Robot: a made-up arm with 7 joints. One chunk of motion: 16 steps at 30 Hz.
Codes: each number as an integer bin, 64 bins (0 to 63) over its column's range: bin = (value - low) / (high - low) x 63, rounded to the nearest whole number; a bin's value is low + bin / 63 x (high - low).
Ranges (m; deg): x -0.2..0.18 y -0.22..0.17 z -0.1..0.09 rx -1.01..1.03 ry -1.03..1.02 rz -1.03..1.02
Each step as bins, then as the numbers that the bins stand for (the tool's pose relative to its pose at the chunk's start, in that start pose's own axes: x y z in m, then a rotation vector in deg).
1 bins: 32 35 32 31 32 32
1 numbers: -0.0070 -0.0033 -0.0035 -0.01 0.01 0.01
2 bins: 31 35 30 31 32 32
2 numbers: -0.0130 -0.0033 -0.0095 -0.01 0.01 0.01
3 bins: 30 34 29 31 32 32
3 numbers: -0.0190 -0.0095 -0.0125 -0.01 0.01 0.01
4 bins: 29 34 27 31 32 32
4 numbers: -0.0251 -0.0095 -0.0186 -0.01 0.01 0.01
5 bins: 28 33 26 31 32 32
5 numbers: -0.0311 -0.0157 -0.0216 -0.01 0.01 0.01
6 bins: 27 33 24 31 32 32
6 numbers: -0.0371 -0.0157 -0.0276 -0.01 0.01 0.01
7 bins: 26 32 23 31 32 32
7 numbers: -0.0432 -0.0219 -0.0306 -0.01 0.01 0.01
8 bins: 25 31 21 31 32 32
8 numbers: -0.0492 -0.0281 -0.0367 -0.01 0.01 0.01
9 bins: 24 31 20 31 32 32
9 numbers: -0.0552 -0.0281 -0.0397 -0.01 0.01 0.01
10 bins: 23 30 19 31 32 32
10 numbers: -0.0613 -0.0343 -0.0427 -0.01 0.01 0.01
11 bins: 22 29 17 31 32 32
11 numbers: -0.0673 -0.0405 -0.0487 -0.01 0.01 0.01
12 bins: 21 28 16 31 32 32
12 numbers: -0.0733 -0.0467 -0.0517 -0.01 0.01 0.01
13 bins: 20 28 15 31 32 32
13 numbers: -0.0794 -0.0467 -0.0548 -0.01 0.01 0.01
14 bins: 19 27 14 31 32 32
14 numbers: -0.0854 -0.0529 -0.0578 -0.01 0.01 0.01
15 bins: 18 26 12 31 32 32
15 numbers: -0.0914 -0.0590 -0.0638 -0.01 0.01 0.01
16 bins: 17 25 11 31 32 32
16 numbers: -0.0975 -0.0652 -0.0668 -0.01 0.01 0.01
